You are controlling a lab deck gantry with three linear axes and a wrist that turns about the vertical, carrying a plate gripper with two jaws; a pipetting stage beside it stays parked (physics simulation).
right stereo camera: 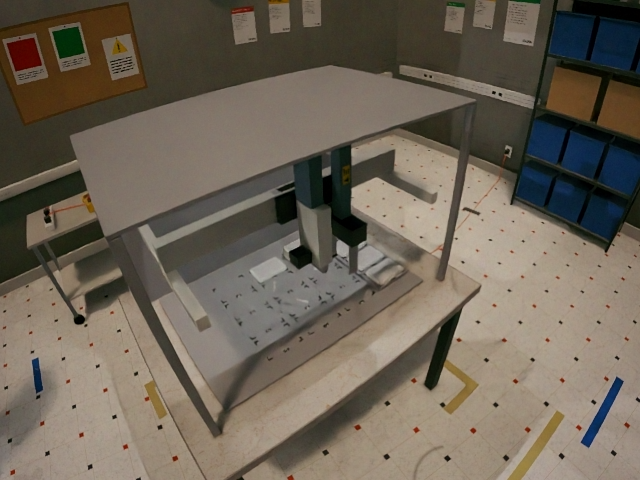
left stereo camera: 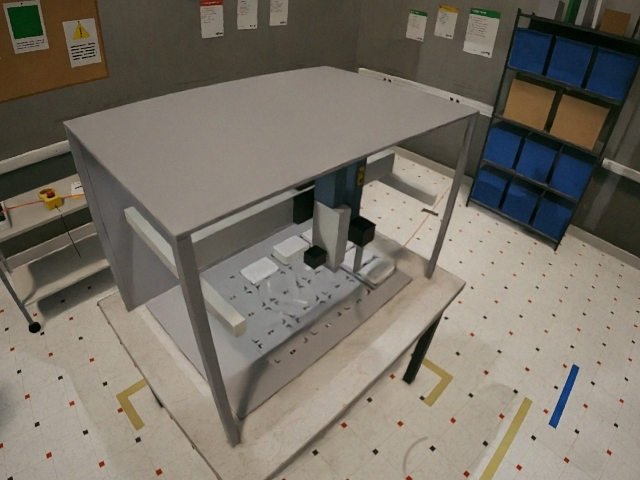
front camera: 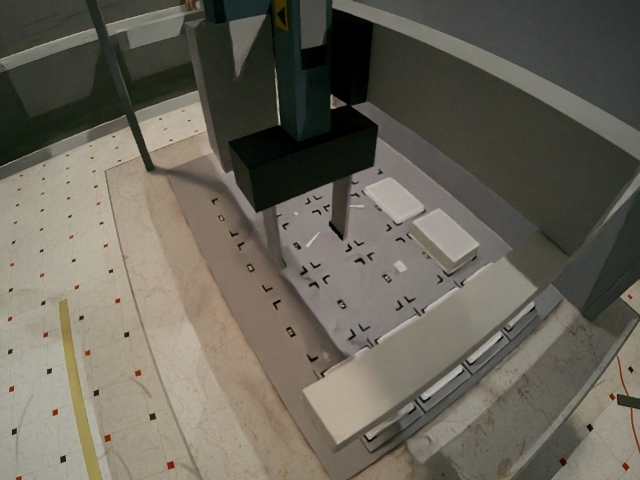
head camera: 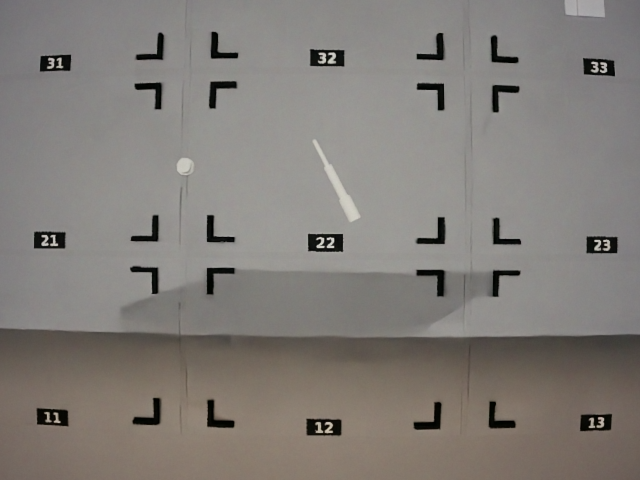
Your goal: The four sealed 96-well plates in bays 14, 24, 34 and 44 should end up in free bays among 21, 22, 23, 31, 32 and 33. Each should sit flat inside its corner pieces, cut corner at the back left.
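Places are measured from the robot's base along level axes (x left, y back, z up), in centimetres.
Pixels of known places: gripper, fingertip midpoint: (right stereo camera: 342, 264) (left stereo camera: 343, 264) (front camera: 308, 245); robot's base, origin of the base link: (right stereo camera: 269, 359) (left stereo camera: 277, 362) (front camera: 213, 201).
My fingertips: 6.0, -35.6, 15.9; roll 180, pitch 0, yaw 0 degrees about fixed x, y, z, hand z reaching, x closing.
Ahead of a thing's pixels: the offset from my fingertips to its top centre, as dx, dy, dz. "spot": to the spot under its first point.
My gripper (front camera: 311, 250) hangs over the middle of the deck around bay 22, its two jaws wide apart and nothing between them; its exact height is unclear. The jaws do not show in the head view. The four white plates of the right column show as thin edges under the beam in the front view: bay 14 {spot: -2.1, -26.3, -13.8} (front camera: 390, 424), bay 24 {spot: +8.6, -26.2, -13.0} (front camera: 443, 383), bay 34 {spot: +18.9, -26.1, -13.0} (front camera: 485, 348) and bay 44 {spot: +29.7, -26.2, -13.0} (front camera: 521, 316). Their cut corners cannot be made out. The bay 22 label {spot: +4.4, +12.8, -15.8} (head camera: 325, 242) and bay 32 label {spot: +15.1, +12.8, -15.8} (head camera: 326, 57) show between black corner pieces; no plate stands in bay 22.
A loose white pipette-like piece {+8.0, +12.3, -15.1} (front camera: 312, 239) (head camera: 336, 180) lies in bay 22, another {+20.9, +16.1, -15.1} (front camera: 356, 206) farther back. A cap {+8.7, +20.9, -15.5} (head camera: 185, 166) lies between bays 21 and 22, a white square {spot: +19.2, -2.8, -15.8} (front camera: 400, 266) in bay 33. A low plate {+30.4, +12.8, -14.4} (front camera: 394, 198) and taller block {+30.4, -3.6, -11.7} (front camera: 445, 237) stand behind. The pipetting stage (left stereo camera: 330, 235) (right stereo camera: 315, 237) hangs beside me.
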